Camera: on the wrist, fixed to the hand. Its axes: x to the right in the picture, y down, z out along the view.
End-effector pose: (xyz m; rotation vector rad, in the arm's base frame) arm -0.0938 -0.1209 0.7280 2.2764 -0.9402 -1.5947
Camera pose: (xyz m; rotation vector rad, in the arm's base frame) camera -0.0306 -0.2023 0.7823 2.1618 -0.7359 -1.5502
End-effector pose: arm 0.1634 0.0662 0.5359 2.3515 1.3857 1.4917
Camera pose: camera 0.1413 0.0028 0.6311 2.2131 1.1762 1.6140
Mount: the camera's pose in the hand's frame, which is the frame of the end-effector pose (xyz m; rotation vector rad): 0.0209 0.0665 -0.0933 -0.2022 0.0471 0.0046
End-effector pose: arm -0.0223 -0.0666 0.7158 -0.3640 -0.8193 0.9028
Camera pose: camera 0.0194 -0.0061 0.6254 -0.5618 -0.8690 0.8147
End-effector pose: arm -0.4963 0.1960 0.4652 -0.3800 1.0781 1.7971
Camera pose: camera -0.5817 0.1238 0.4327 -0.5441 0.9321 1.9158
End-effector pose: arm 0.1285 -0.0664 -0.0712 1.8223 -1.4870 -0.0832
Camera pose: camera 0.1275 -0.0383 0.0418 1.6478 -1.3972 -0.1807
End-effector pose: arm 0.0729 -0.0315 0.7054 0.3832 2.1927 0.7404
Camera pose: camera -0.0090 -0.0050 0.7839 0.2703 2.1363 0.9725
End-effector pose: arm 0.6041 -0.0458 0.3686 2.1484 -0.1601 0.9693
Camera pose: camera 0.5375 -0.0247 0.4618 1.9401 -0.2302 0.9631
